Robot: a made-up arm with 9 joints. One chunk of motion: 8 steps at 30 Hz.
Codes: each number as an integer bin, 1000 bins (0 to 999) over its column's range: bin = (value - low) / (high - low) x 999, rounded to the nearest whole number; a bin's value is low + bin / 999 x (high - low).
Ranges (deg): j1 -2..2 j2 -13..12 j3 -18..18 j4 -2..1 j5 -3..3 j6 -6..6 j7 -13..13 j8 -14..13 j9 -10..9
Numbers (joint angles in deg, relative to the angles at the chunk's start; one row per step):
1: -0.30 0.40 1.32 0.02 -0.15 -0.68 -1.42 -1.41 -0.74
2: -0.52 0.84 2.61 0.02 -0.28 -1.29 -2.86 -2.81 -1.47
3: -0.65 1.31 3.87 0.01 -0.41 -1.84 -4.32 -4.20 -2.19
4: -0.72 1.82 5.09 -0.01 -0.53 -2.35 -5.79 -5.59 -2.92
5: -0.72 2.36 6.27 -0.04 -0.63 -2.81 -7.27 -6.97 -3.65
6: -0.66 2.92 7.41 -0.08 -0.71 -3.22 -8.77 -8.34 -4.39
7: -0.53 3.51 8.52 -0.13 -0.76 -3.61 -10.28 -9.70 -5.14
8: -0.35 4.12 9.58 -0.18 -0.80 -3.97 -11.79 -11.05 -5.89
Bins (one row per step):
1: 425 535 536 673 475 443 445 466 487
2: 370 553 572 673 453 392 390 414 448
3: 337 572 607 669 431 346 334 363 411
4: 320 592 641 663 411 304 277 311 372
5: 320 614 673 653 395 266 220 260 334
6: 335 636 705 639 381 231 163 209 295
7: 367 660 736 623 373 199 105 159 256
8: 412 684 765 606 366 169 46 109 216

